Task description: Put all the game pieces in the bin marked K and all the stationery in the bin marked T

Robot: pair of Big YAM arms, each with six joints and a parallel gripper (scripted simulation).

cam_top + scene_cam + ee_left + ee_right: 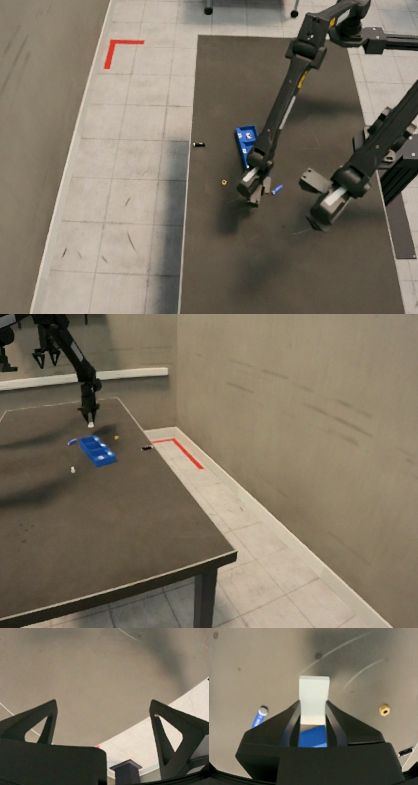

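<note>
Now: the blue bin 1 cm behind my right hand, 22 cm to the right of it and 5 cm below it. Also, from my right hand: white block 1 cm below; yellow ring 11 cm ahead, 8 cm to the right, 7 cm below; black item 22 cm ahead, 26 cm to the right, 6 cm below.
</note>
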